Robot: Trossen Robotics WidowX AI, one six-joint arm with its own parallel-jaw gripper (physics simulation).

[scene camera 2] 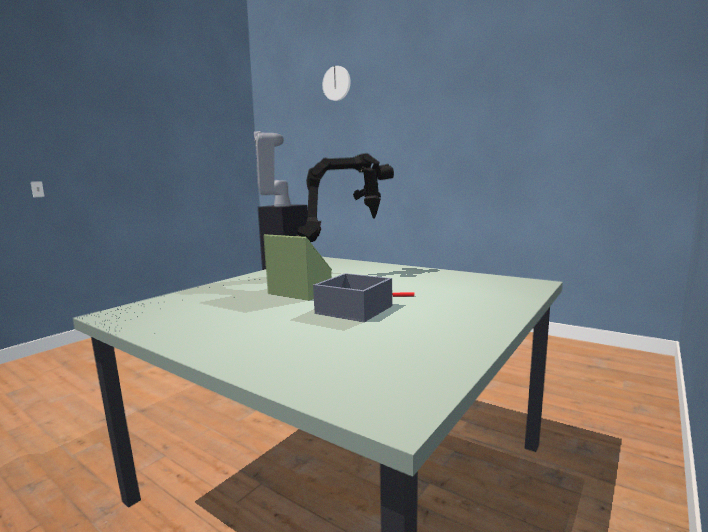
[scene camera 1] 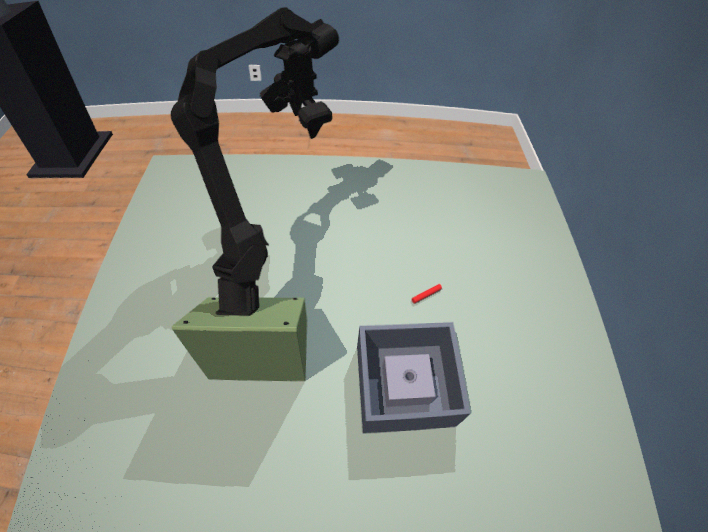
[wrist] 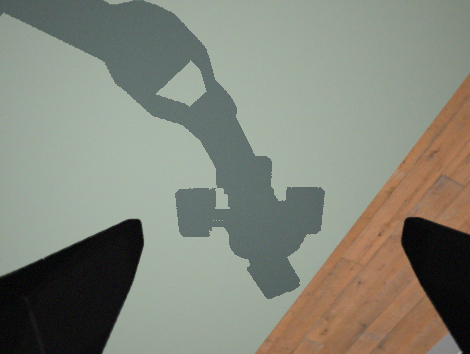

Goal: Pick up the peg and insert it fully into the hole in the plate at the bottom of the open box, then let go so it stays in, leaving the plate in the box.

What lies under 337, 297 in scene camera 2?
A grey box.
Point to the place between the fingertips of my gripper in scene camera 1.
304, 126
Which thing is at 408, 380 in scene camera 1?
A pale plate.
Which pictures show the grey box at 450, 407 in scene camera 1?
Scene camera 2 and scene camera 1 only.
